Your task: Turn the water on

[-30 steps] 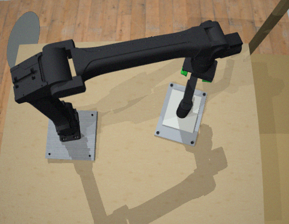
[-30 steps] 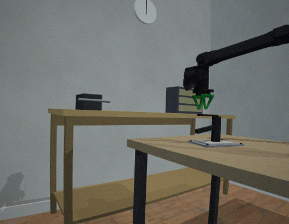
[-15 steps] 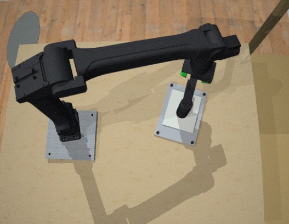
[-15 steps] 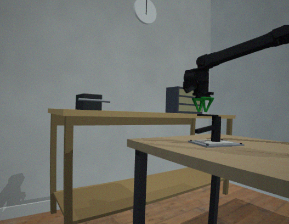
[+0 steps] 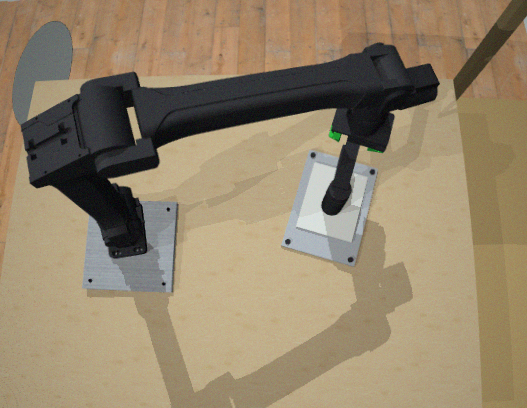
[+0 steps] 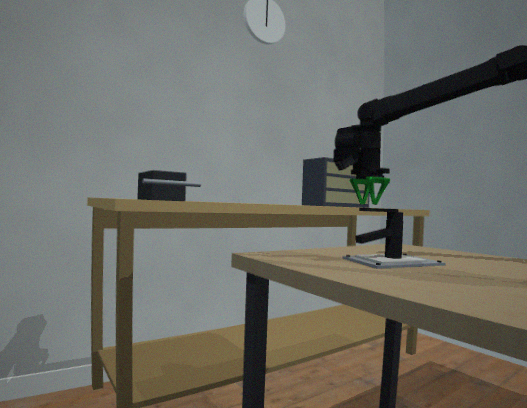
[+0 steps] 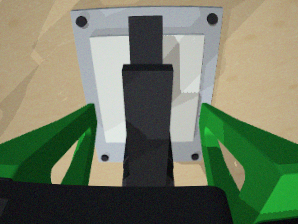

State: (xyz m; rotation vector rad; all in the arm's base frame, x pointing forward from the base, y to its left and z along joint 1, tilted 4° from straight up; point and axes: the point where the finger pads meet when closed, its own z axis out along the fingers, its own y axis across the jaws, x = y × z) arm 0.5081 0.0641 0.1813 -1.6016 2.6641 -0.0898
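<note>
The lever lies 3 cm to the right of my hand, 2 cm below it and 2 cm behind it.
</note>
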